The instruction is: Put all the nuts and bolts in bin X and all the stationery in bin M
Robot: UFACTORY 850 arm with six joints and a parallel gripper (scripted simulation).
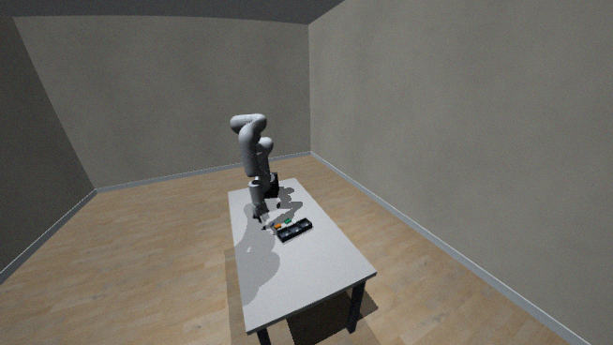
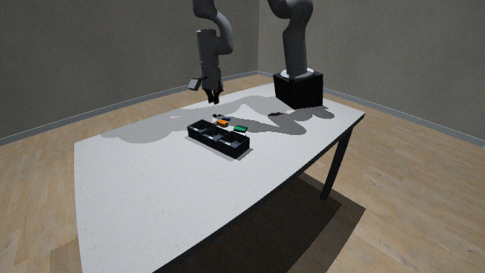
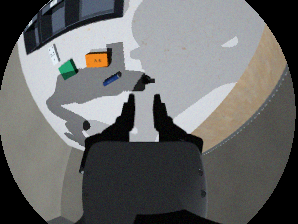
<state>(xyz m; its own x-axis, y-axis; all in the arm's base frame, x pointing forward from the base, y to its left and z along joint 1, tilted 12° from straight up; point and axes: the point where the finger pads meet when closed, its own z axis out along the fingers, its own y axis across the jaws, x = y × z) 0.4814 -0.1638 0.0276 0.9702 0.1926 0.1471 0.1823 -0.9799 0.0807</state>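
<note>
Now: the dark piece 90 mm below my hand. Also, from my hand: blue piece: 10 mm behind, 70 mm to the left, 90 mm below; orange block: 30 mm ahead, 110 mm to the left, 80 mm below; green block: 10 mm ahead, 190 mm to the left, 90 mm below.
</note>
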